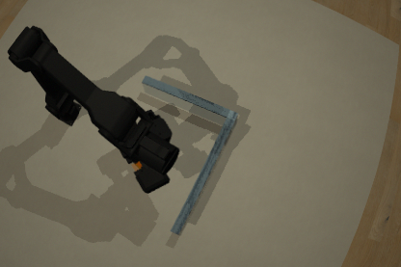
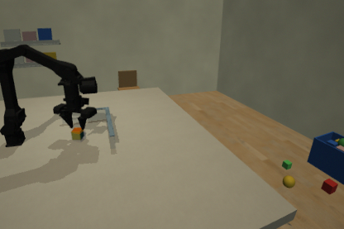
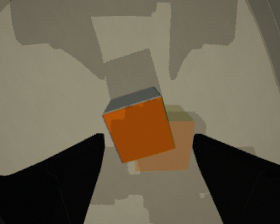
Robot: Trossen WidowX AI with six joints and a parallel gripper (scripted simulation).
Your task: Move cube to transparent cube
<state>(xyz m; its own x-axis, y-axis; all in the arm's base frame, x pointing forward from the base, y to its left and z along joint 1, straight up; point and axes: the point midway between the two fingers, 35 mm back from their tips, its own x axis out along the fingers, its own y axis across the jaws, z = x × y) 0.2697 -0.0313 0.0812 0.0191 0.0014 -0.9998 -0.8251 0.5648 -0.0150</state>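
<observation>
My gripper is now 60 mm above the transparent cube and 10 mm to the left of it.
</observation>
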